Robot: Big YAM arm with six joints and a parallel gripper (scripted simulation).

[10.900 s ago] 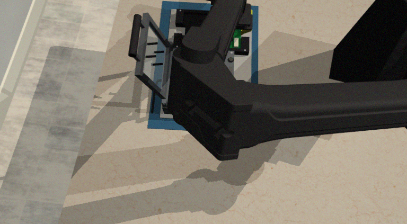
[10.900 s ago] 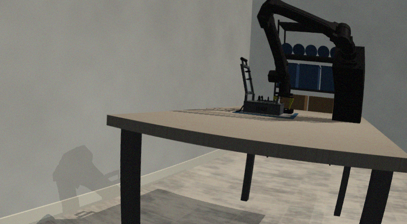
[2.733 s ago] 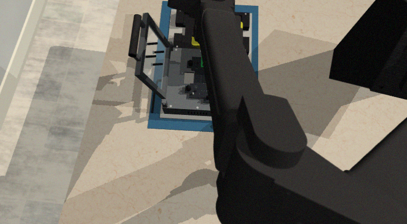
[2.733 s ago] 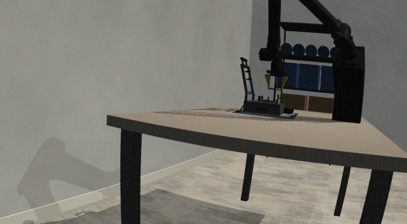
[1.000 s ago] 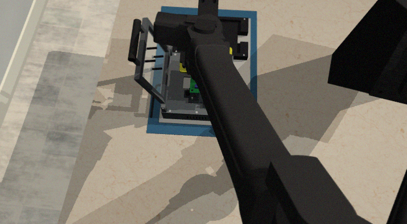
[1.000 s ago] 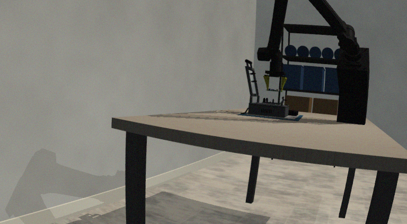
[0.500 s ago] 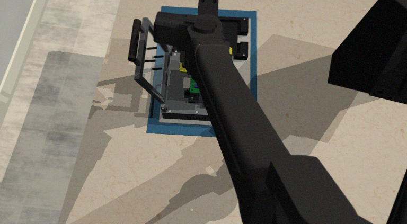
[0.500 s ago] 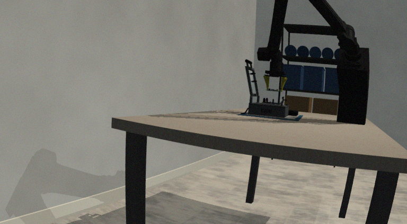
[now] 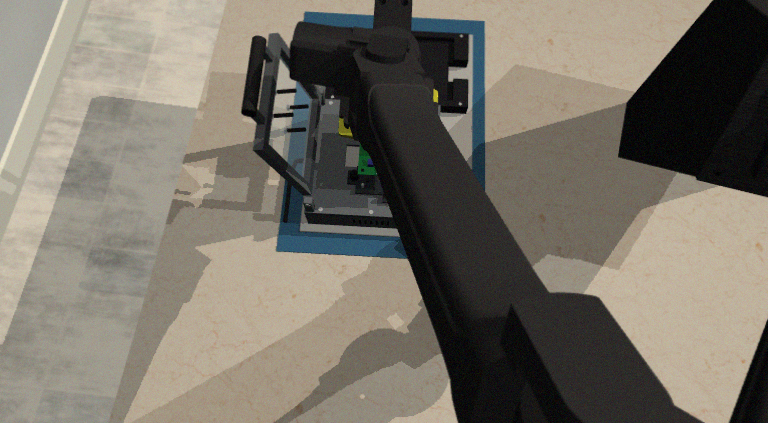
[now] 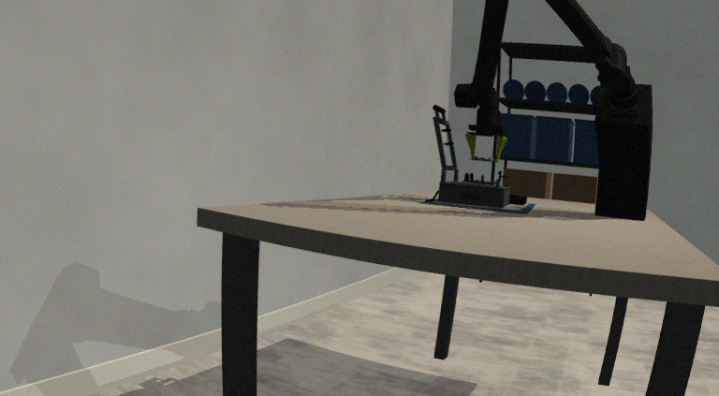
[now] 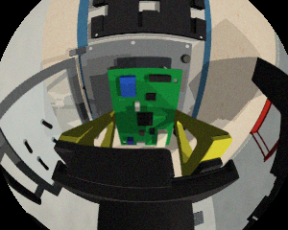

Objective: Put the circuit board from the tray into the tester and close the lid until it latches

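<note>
My gripper is now right at the green circuit board. The rest, counted from my hand: see-through lid: 12 cm ahead, 2 cm to the left, 5 cm above.
</note>
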